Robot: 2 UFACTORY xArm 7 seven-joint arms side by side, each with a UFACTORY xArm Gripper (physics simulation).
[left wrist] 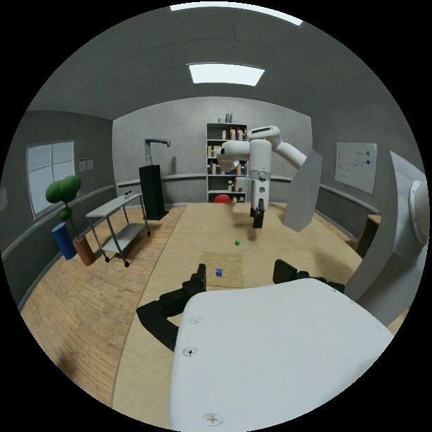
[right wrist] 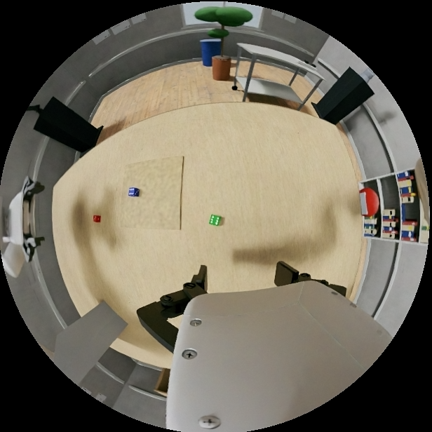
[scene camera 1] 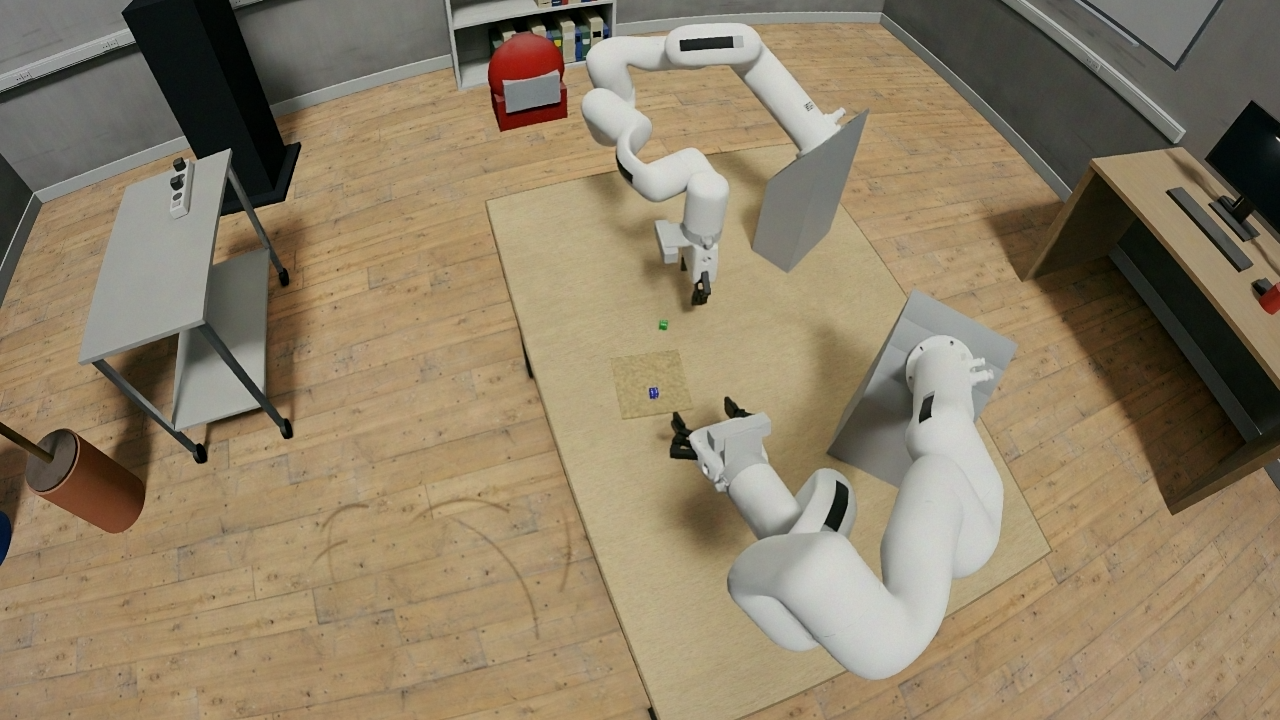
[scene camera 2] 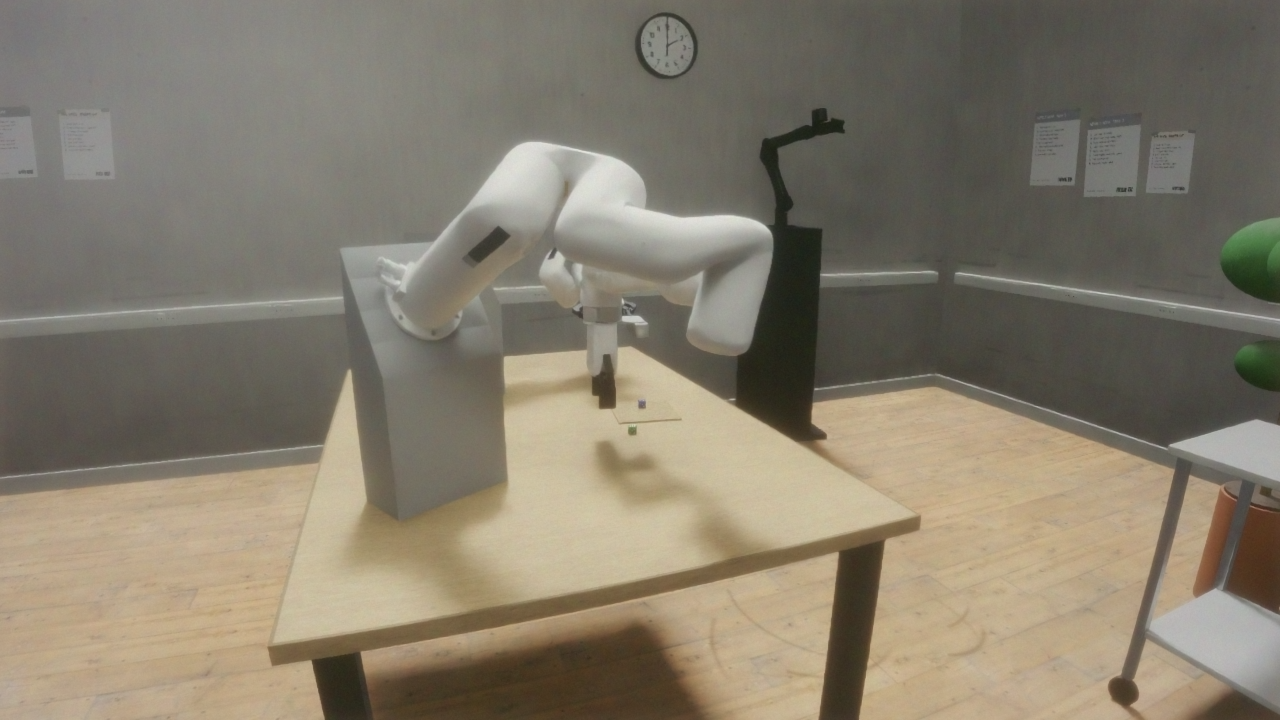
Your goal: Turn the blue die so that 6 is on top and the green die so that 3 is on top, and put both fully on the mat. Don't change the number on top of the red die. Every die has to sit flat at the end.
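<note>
The blue die (scene camera 1: 653, 392) (scene camera 2: 641, 403) (left wrist: 219, 272) (right wrist: 133, 192) lies on the mat (scene camera 1: 631, 371) (scene camera 2: 666, 417) (left wrist: 232, 261) (right wrist: 160, 205); its top number is too small to tell. The green die (scene camera 1: 663, 324) (scene camera 2: 631, 430) (left wrist: 237, 242) (right wrist: 215, 220) lies on the table off the mat; its upper face appears to show six pips. The red die (right wrist: 97, 218) lies off the mat in the right wrist view. My left gripper (scene camera 1: 705, 411) (left wrist: 241, 273) (right wrist: 38, 211) is open, raised beside the mat. My right gripper (scene camera 1: 700, 291) (scene camera 2: 605, 394) (left wrist: 254, 221) (right wrist: 242, 275) is open, pointing down above the table near the green die.
The wooden table (scene camera 1: 590, 250) (scene camera 2: 537, 537) carries both grey arm mounts (scene camera 1: 805, 201) (scene camera 1: 872, 411). A grey cart (scene camera 1: 147, 250) and a black pillar (scene camera 1: 210, 89) stand on the floor beyond the table. A red chair (scene camera 1: 528, 76) stands near the bookshelf.
</note>
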